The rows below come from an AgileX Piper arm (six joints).
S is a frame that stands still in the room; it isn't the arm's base.
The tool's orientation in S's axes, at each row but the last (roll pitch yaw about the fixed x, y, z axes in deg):
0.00 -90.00 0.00
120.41 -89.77 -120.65
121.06 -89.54 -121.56
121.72 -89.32 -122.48
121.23 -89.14 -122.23
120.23 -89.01 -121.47
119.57 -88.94 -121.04
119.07 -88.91 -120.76
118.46 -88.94 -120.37
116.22 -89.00 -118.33
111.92 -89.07 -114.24
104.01 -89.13 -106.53
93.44 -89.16 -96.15
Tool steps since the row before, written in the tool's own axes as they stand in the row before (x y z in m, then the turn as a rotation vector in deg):
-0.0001 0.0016 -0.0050 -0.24 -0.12 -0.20
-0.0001 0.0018 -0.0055 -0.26 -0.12 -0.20
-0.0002 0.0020 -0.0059 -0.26 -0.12 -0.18
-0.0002 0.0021 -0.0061 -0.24 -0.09 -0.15
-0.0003 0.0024 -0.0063 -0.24 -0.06 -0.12
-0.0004 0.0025 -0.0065 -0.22 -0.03 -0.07
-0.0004 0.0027 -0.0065 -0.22 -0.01 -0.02
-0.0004 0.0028 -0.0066 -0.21 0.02 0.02
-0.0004 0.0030 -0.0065 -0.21 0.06 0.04
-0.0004 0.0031 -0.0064 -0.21 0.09 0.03
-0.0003 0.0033 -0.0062 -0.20 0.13 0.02
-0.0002 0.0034 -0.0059 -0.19 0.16 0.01
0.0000 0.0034 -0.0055 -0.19 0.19 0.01
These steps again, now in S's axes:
0.0050 0.0016 -0.0001 0.20 -0.12 -0.24
0.0055 0.0018 -0.0001 0.20 -0.12 -0.26
0.0059 0.0019 -0.0002 0.18 -0.12 -0.26
0.0061 0.0020 -0.0001 0.15 -0.09 -0.24
0.0063 0.0023 -0.0002 0.12 -0.06 -0.24
0.0066 0.0024 -0.0003 0.07 -0.03 -0.22
0.0066 0.0025 -0.0003 0.02 -0.01 -0.22
0.0067 0.0026 -0.0003 -0.02 0.02 -0.21
0.0066 0.0028 -0.0003 -0.04 0.06 -0.21
0.0065 0.0029 -0.0003 -0.02 0.09 -0.21
0.0063 0.0031 -0.0002 -0.01 0.13 -0.20
0.0060 0.0031 -0.0001 0.00 0.16 -0.19
0.0057 0.0031 0.0001 0.00 0.19 -0.19

